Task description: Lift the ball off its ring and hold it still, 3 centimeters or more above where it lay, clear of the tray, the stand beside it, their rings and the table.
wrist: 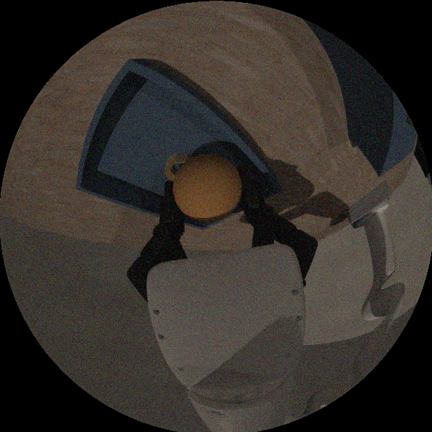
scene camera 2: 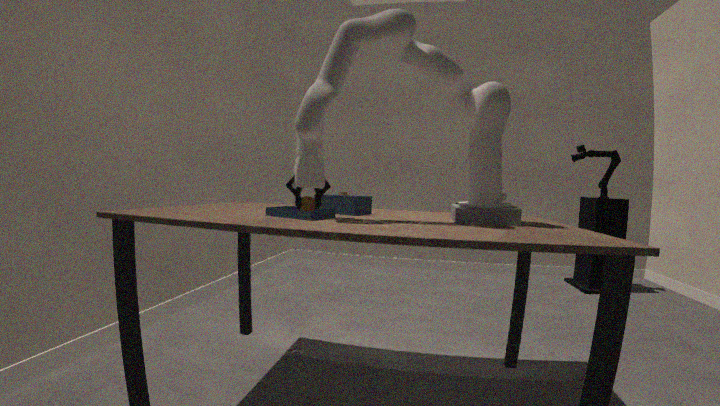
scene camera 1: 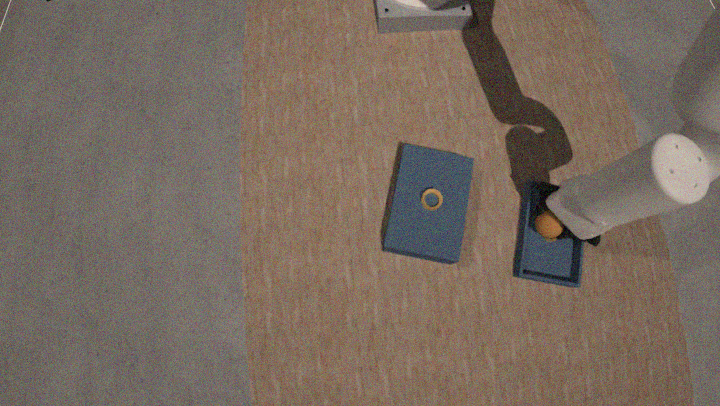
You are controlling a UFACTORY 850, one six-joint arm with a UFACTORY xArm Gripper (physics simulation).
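Observation:
The orange ball (scene camera 1: 548,224) (scene camera 2: 307,203) (wrist: 207,186) is between the two black fingers of my gripper (scene camera 1: 552,221) (scene camera 2: 308,202) (wrist: 207,182), which is shut on it from both sides. The ball is low over the blue tray (scene camera 1: 548,259) (scene camera 2: 282,211) (wrist: 145,125). In the wrist view, part of the tray's yellow ring (wrist: 170,168) shows beside the ball, and the ball hides the rest. I cannot tell how large any gap is between ball and ring. The blue stand (scene camera 1: 418,232) (scene camera 2: 357,205) bears a yellow ring (scene camera 1: 422,199) on its top.
The tray's raised walls surround the fingertips closely. The stand is taller than the tray and is apart from it on the wooden table (scene camera 1: 322,312) (scene camera 2: 403,229). The arm's grey base (scene camera 1: 423,23) (scene camera 2: 486,215) is on the table. A small black arm is on a black pedestal (scene camera 2: 602,216) behind the table.

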